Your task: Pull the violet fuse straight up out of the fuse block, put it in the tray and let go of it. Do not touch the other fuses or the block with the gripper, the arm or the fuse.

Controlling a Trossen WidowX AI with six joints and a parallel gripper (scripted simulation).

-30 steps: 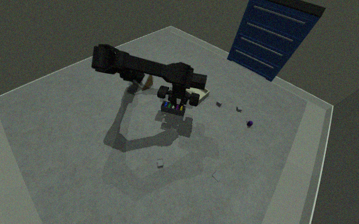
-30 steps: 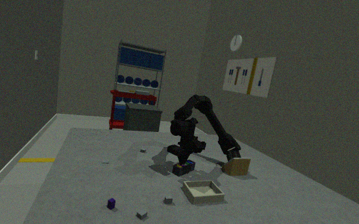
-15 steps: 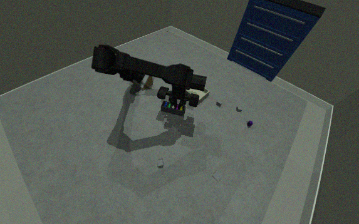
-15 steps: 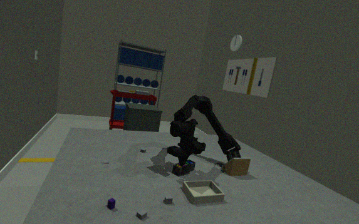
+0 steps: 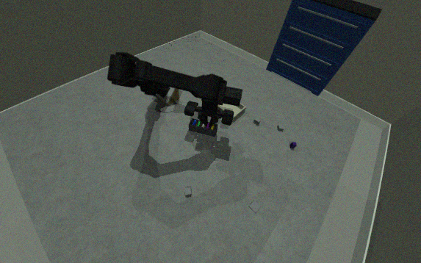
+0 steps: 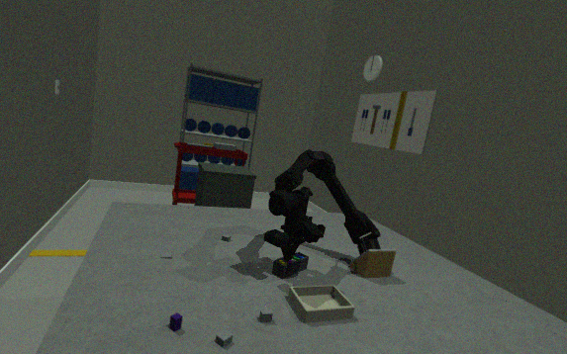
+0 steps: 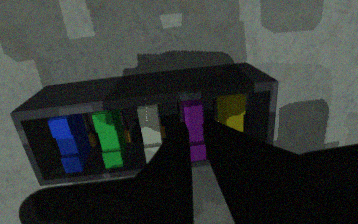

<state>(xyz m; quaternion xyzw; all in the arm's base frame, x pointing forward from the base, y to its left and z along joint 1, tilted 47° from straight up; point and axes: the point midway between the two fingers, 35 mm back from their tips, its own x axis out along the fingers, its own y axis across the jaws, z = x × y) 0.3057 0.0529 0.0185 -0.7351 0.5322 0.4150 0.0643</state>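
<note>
Now: the yellow fuse 20 mm ahead of my gripper tip, 10 mm to the left of it and 10 mm below it. Round my gripper tip: violet fuse (10 mm below); white fuse (20 mm behind, 10 mm to the right, 10 mm below); green fuse (30 mm behind, 20 mm to the right, 10 mm below).
</note>
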